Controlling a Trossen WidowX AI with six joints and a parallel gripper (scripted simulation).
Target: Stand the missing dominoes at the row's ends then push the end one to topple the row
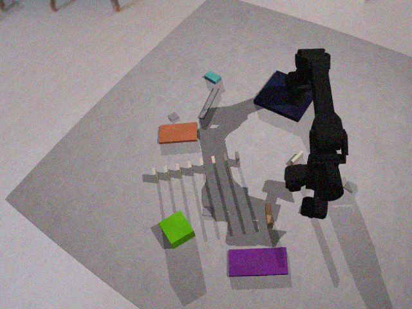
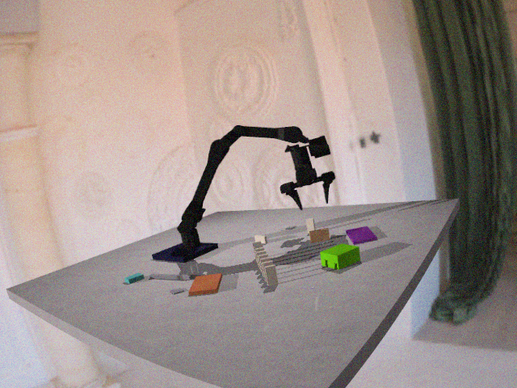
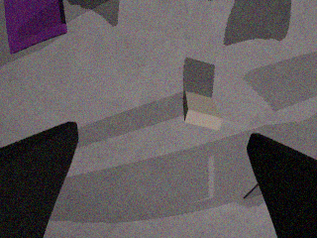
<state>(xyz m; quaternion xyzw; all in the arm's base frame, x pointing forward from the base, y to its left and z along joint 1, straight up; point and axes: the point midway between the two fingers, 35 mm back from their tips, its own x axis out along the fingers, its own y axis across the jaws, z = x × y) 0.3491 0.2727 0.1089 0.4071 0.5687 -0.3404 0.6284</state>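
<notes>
My gripper tip is now 90 mm to the left of the tan block, 70 mm short of it and 70 mm above it. From my gripper tip the other things lie so: orange slab 510 mm to the right, 90 mm below; green cube 270 mm to the right, 260 mm ahead, 70 mm below; purple slab 190 mm ahead, 90 mm below, 30 mm to the right.
</notes>
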